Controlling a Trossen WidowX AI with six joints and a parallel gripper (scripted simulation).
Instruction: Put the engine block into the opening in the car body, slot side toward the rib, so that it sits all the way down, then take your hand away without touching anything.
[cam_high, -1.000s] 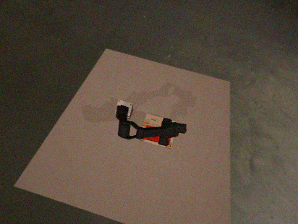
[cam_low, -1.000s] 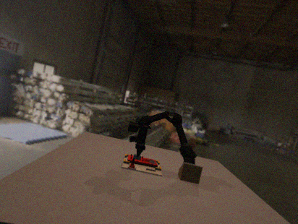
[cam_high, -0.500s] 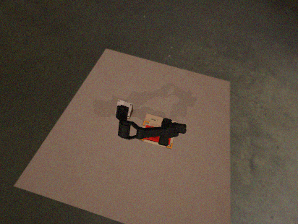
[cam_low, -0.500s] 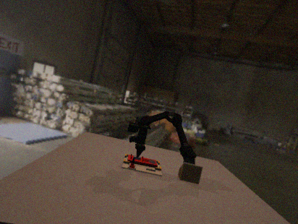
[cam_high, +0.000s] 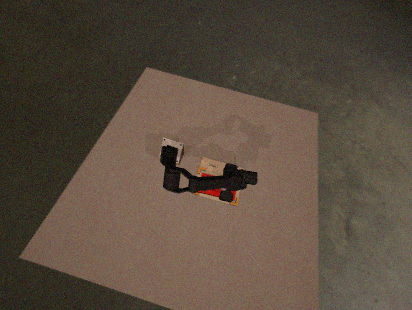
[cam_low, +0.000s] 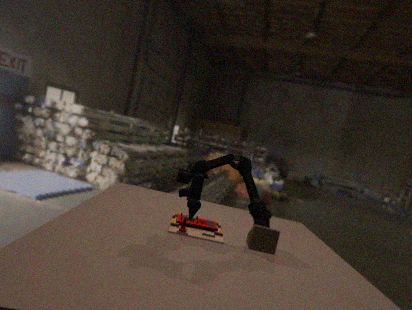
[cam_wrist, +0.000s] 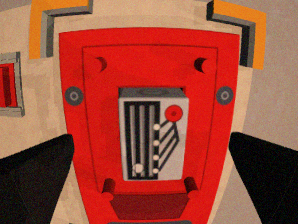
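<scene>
The engine block lies 20 mm below my gripper tip. The rest, counted from my gripper tip: dark post: 20 mm ahead, 130 mm to the left, 10 mm below.
</scene>
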